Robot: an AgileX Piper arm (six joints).
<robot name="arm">
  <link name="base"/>
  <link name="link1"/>
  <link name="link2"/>
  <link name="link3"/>
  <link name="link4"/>
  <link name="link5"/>
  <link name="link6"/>
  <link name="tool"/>
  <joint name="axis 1" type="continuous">
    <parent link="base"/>
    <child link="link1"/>
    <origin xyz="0 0 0.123" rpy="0 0 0"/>
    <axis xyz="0 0 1"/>
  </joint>
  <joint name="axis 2" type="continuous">
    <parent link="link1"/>
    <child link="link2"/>
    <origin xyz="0 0 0" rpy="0 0 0"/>
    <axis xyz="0 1 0"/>
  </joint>
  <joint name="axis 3" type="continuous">
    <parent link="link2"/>
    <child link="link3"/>
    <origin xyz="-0.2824 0 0.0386" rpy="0 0 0"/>
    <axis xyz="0 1 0"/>
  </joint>
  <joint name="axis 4" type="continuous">
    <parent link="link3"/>
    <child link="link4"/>
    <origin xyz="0.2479 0 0.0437" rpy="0 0 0"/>
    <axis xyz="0.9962 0 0.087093"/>
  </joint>
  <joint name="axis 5" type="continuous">
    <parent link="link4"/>
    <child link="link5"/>
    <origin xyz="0 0 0" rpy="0 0 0"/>
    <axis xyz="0 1 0"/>
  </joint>
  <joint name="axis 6" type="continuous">
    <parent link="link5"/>
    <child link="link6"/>
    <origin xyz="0.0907 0 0.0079" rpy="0 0 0"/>
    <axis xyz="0.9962 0 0.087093"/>
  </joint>
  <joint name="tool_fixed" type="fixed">
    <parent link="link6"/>
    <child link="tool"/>
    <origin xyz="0 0 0" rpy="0 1.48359 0"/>
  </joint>
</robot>
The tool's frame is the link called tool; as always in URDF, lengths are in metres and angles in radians. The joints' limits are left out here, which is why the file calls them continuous.
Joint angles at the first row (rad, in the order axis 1, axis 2, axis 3, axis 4, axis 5, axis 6):
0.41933 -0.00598 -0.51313 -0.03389 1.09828 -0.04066
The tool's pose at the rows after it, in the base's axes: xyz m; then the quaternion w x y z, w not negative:
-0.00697, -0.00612, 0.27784, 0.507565, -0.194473, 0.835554, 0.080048
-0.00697, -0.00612, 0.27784, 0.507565, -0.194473, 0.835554, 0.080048
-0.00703, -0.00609, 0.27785, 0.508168, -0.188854, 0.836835, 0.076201
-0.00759, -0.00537, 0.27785, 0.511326, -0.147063, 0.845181, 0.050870
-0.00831, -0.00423, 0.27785, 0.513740, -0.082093, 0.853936, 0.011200
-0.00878, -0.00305, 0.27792, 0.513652, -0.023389, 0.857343, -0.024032
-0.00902, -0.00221, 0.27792, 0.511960, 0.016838, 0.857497, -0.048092
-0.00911, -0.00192, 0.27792, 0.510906, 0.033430, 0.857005, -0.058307
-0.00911, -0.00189, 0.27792, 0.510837, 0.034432, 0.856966, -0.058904
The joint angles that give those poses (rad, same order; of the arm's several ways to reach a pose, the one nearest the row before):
0.41938 -0.00600 -0.51311 -0.03394 1.09828 -0.04062
0.41938 -0.00600 -0.51311 -0.03394 1.09828 -0.04062
0.40593 -0.00599 -0.51315 -0.03478 1.09831 -0.04070
0.30667 -0.00596 -0.51313 -0.03489 1.09827 -0.04060
0.15385 -0.00597 -0.51313 -0.03586 1.09828 -0.04062
0.01668 -0.00598 -0.51315 -0.03583 1.09749 -0.04065
-0.07719 -0.00596 -0.51314 -0.03578 1.09745 -0.04070
-0.11577 -0.00597 -0.51314 -0.03652 1.09747 -0.04062
-0.11821 -0.00596 -0.51313 -0.03642 1.09745 -0.04071

